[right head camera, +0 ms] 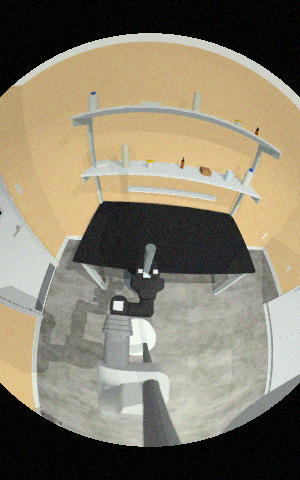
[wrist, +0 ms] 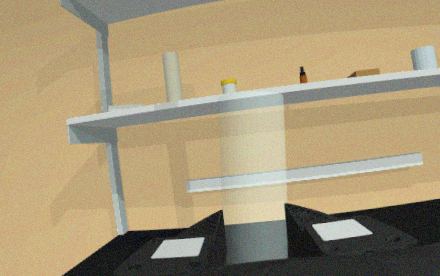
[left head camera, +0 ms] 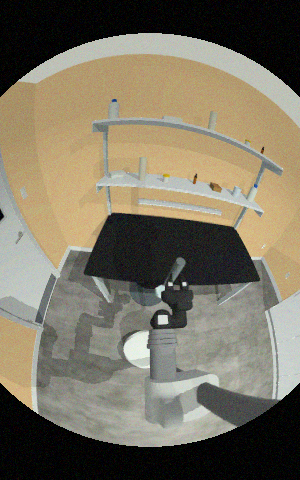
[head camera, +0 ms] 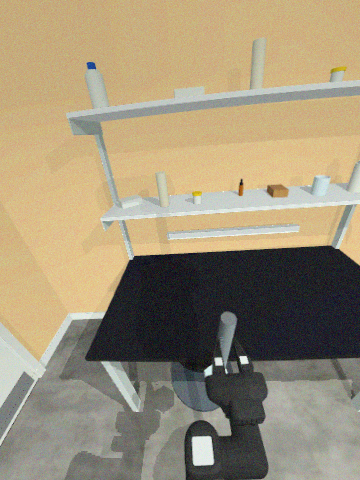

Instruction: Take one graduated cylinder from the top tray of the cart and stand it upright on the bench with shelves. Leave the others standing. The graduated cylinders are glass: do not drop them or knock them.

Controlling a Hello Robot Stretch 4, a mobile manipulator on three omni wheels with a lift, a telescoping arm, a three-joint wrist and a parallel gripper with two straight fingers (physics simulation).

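Places are measured from the robot's base along level axes (x left, y back, z up), in metres.
Pixels of known places: gripper, fingertip midpoint: [right head camera: 147, 259] [wrist: 255, 225] [left head camera: 174, 272] [head camera: 225, 339]; robot's base, link origin: [right head camera: 135, 335] [left head camera: 144, 348].
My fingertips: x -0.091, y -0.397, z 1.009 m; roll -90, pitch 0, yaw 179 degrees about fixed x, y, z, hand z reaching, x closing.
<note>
Ahead of a thing's pixels: the offset from my fingertips to its top centre. "spot": to the spot under its first point. Level surfaces: height alone.
A clear grey graduated cylinder @[dx +0.007, dy -0.005, dz +0.085 m] [head camera: 227, 332] [left head camera: 176, 268] [right head camera: 149, 255] [wrist: 254, 160] stands roughly upright between the fingers. My gripper [head camera: 230, 359] [left head camera: 177, 284] [right head camera: 148, 271] [wrist: 255, 225] is shut on it. In the head view they show at the front edge of the black bench top @[dz -0.275 m] [head camera: 200, 295] [left head camera: 170, 245] [right head camera: 160, 235], with the cylinder's upper part in front of the black surface. The gripper hides most of the cylinder's foot. Its height above the bench level cannot be told. The cart and the other cylinders do not show.
A lower shelf [head camera: 230, 202] [wrist: 150, 114] and an upper shelf [head camera: 220, 101] hang behind the bench, holding bottles, jars and boxes. A rail [head camera: 235, 232] runs below them. A bluish round object [head camera: 192, 392] is under the front edge, near a bench leg @[spot: dx +0.513, dy -0.136, dz -0.638 m] [head camera: 121, 386].
</note>
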